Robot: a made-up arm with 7 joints.
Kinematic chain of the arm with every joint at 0, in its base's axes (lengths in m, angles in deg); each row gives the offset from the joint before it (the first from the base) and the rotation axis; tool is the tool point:
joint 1: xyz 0 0 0.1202 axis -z
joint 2: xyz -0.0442 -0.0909 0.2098 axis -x
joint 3: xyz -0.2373 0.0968 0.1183 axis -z
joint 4: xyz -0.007 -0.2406 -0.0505 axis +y
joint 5: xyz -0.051 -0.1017 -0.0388 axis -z
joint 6: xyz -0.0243 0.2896 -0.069 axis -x
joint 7: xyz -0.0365 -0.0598 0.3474 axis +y
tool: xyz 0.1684 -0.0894 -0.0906
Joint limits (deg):
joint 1: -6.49..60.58
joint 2: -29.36..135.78
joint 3: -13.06..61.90
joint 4: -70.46..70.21
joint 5: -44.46..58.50
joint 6: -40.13..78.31
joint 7: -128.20..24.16
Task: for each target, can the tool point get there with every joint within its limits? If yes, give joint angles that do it. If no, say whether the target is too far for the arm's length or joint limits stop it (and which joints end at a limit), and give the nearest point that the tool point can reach.
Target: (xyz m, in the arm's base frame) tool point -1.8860 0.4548 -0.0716
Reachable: no: too far | nearest point -0.9713 0.2342 0.0921 | short by 0.955 m
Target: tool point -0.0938 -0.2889 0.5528
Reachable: yes | joints 3.54 -7.61 25.68 53.08 -2.36 5.62 -60.86
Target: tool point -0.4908 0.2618 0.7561
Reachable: yes | joints 50.83 11.75 20.11 -11.59 28.18 -18.28 -92.43
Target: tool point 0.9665 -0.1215 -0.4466
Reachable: no: joint limits stop it (at a limit: joint 1, joint 3, joint 5, joint 6) | nearest point 0.3583 0.0629 -0.0560 | short by 0.746 m
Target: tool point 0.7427 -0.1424 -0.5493
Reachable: no: joint limits stop it (at a limit: joint 1, joint 3, joint 5, joint 6) | nearest point 0.2852 0.0364 -0.1403 | short by 0.639 m
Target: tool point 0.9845 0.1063 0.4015
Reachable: no: joint limits stop it (at a limit: joint 1, joint 3, joint 5, joint 6) | nearest point 0.4883 0.1605 0.3725 | short by 0.500 m
